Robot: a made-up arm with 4 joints. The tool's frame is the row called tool. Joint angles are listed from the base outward.
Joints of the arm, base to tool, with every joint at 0 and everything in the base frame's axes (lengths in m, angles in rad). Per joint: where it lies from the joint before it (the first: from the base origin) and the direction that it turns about. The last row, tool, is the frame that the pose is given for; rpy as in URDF.
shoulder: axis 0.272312 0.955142 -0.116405 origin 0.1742 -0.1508 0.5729
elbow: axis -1 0 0 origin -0.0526 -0.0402 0.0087
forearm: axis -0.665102 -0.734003 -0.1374 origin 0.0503 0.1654 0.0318
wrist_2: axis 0 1 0 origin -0.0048 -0.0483 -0.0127
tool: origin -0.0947 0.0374 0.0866 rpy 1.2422 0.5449 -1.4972
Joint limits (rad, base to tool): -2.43..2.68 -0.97..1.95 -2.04..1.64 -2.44..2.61
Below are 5 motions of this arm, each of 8 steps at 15 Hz.
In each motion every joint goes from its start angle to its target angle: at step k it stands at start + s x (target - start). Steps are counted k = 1, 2, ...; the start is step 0. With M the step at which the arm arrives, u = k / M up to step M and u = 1 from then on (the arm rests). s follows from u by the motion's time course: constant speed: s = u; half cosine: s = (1 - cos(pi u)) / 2; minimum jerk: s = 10 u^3 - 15 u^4 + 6 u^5.
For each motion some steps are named. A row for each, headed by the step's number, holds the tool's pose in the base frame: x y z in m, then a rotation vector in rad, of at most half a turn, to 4 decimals.
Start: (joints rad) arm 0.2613 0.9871 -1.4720 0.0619
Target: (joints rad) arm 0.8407 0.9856 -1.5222 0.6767
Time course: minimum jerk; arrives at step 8
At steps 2, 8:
2: 0.1993 -0.0847 0.5804 -0.0322 0.2888 -2.4088
8: 0.2120 -0.1015 0.5035 -1.1407 1.1899 -2.2354

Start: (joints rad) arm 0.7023 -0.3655 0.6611 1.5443
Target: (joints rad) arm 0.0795 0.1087 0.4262 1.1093
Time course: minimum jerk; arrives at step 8
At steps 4, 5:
4: 0.2565 -0.0407 0.7437 0.0350 0.1055 -2.1938
5: 0.2197 -0.0167 0.7339 0.1747 -0.1205 -2.1117

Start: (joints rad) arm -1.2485 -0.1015 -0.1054 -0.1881
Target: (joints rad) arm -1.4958 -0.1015 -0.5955 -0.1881
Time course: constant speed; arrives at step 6
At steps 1, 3, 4, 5, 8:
1: 0.0306 -0.0737 0.4801 2.0973 -1.0617 -0.2754
3: 0.0313 -0.0831 0.4814 2.0950 -0.9386 -0.3021
4: 0.0321 -0.0878 0.4824 2.0894 -0.8780 -0.3149
5: 0.0333 -0.0926 0.4836 2.0808 -0.8183 -0.3272
8: 0.0349 -0.0973 0.4850 2.0694 -0.7595 -0.3394

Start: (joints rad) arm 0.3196 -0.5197 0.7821 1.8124
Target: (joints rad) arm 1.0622 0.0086 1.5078 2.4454
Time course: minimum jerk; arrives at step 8
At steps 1, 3, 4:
1: 0.2943 -0.1130 0.7681 -0.1174 0.5470 -2.3555
3: 0.3279 -0.0941 0.7319 -0.4873 0.4510 -2.4212
4: 0.3477 -0.0797 0.6961 -0.7980 0.3534 -2.4279

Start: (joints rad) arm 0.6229 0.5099 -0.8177 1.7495
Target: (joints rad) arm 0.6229 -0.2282 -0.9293 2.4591
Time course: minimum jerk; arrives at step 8
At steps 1, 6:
1: 0.2550 -0.0432 0.4854 -1.4479 1.4852 -1.6433
6: 0.2598 0.0102 0.5392 -1.3945 2.2214 -0.4829

